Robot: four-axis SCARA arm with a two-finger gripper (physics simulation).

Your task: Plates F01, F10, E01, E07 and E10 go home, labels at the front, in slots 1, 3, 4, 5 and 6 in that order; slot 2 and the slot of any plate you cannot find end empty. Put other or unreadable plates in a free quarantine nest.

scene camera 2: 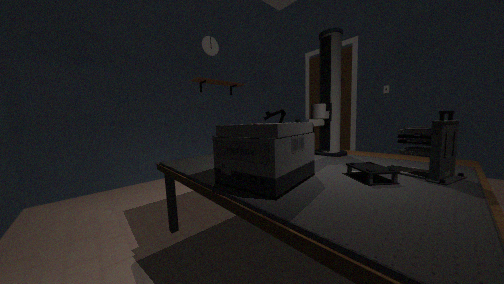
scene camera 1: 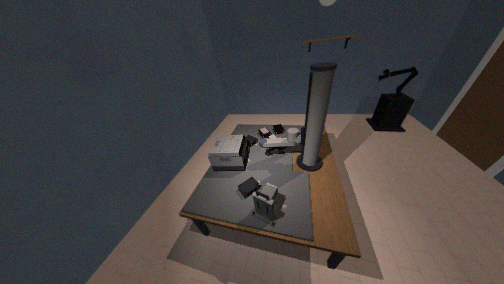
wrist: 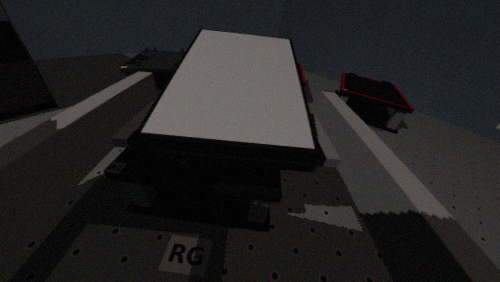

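Pixels of known places: gripper, between the fingertips: [wrist: 237, 96]; arm's base, origin of its link: [scene camera 2: 329, 153] [scene camera 1: 308, 162].
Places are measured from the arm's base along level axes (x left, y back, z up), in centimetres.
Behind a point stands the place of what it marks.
Observation:
My gripper [wrist: 237, 96] @(y -37.5, x -20.7, z 11.2 cm) is shut on a plate [wrist: 232, 92] @(y -36.9, x -19.8, z 11.8 cm) with a pale top and dark sides. The plate is level between the two fingers, over a dark nest [wrist: 200, 212] @(y -37.1, x -17.1, z 1.8 cm) beside the "RG" mark; the gap is too dark to judge. No label on the held plate can be read. The upright slot rack [scene camera 1: 263, 205] @(y -33.9, x 64.1, z 18.1 cm) [scene camera 2: 443, 150] @(y -39.6, x 62.5, z 13.5 cm) stands at the near end of the table in scene camera 1, with several stacked layers on one side; no plate labels are readable. A red-rimmed nest [wrist: 378, 94] @(y -34.7, x -53.0, z 6.3 cm) [scene camera 1: 278, 129] @(y -36.4, x -51.9, z 6.3 cm) looks empty. Another red nest [scene camera 1: 264, 132] @(y -53.9, x -42.6, z 6.7 cm) holds a pale-topped plate.
A boxy grey device [scene camera 1: 228, 152] @(y -74.6, x 23.0, z 25.8 cm) [scene camera 2: 265, 157] @(y -96.8, x 23.5, z 15.1 cm) stands at the table's edge. A low dark nest [scene camera 1: 249, 186] @(y -51.2, x 42.9, z 6.3 cm) [scene camera 2: 372, 168] @(y -54.5, x 43.2, z 6.3 cm) is near the slot rack. Another dark nest [scene camera 1: 251, 140] @(y -67.2, x -24.0, z 6.2 cm) [wrist: 157, 61] @(y -67.9, x -25.2, z 6.3 cm) is beside the device. The arm's column [scene camera 1: 318, 117] @(y 0.7, x 7.5, z 54.5 cm) [scene camera 2: 331, 92] @(y -6.3, x 4.0, z 46.0 cm) rises beside the mat.

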